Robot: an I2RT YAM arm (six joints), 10 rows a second.
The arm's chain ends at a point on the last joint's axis. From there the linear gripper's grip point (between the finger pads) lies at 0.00 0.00 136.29 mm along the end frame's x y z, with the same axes.
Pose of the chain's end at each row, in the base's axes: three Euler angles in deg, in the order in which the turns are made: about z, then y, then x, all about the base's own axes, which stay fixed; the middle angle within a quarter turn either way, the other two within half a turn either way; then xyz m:
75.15, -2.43, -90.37, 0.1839, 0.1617, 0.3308
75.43, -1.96, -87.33, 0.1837, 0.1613, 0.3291
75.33, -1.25, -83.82, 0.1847, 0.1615, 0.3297
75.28, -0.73, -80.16, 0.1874, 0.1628, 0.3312
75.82, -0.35, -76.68, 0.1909, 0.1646, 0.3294
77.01, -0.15, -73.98, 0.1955, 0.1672, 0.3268
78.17, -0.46, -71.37, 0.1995, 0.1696, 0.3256
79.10, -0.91, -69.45, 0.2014, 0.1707, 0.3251
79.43, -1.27, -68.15, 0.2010, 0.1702, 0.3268
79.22, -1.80, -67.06, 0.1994, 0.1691, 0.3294
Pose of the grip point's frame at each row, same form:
75.15, -2.43, -90.37, 0.1781, 0.2979, 0.3299
75.43, -1.96, -87.33, 0.1790, 0.2974, 0.3354
75.33, -1.25, -83.82, 0.1817, 0.2970, 0.3444
75.28, -0.73, -80.16, 0.1857, 0.2971, 0.3545
75.82, -0.35, -76.68, 0.1901, 0.2972, 0.3608
77.01, -0.15, -73.98, 0.1951, 0.2982, 0.3644
78.17, -0.46, -71.37, 0.1984, 0.2987, 0.3691
79.10, -0.91, -69.45, 0.1992, 0.2983, 0.3729
79.43, -1.27, -68.15, 0.1980, 0.2967, 0.3775
79.22, -1.80, -67.06, 0.1951, 0.2945, 0.3825

